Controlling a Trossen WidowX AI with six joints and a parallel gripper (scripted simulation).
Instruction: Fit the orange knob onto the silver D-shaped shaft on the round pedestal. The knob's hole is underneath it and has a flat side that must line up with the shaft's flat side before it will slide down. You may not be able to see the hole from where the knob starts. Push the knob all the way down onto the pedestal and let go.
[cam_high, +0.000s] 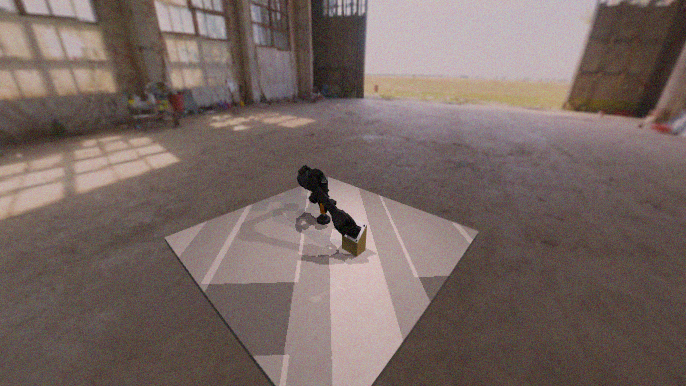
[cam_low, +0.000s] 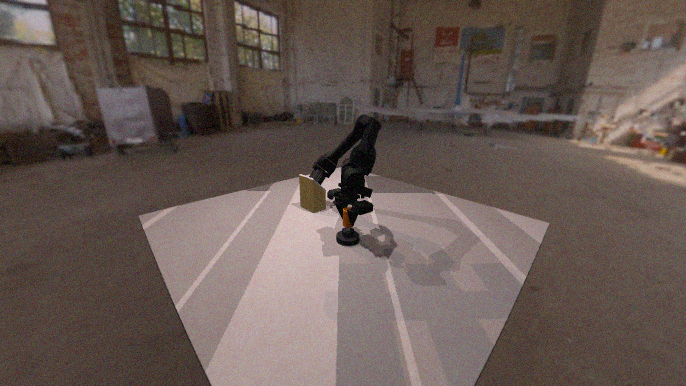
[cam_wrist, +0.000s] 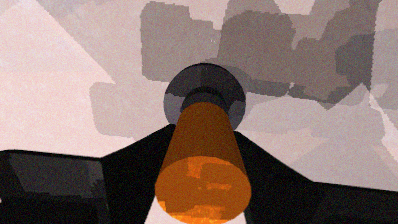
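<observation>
Right now the orange knob is 3 cm above my gripper tip. The rest, counted from my gripper tip: dark round pedestal 4 cm below.
</observation>
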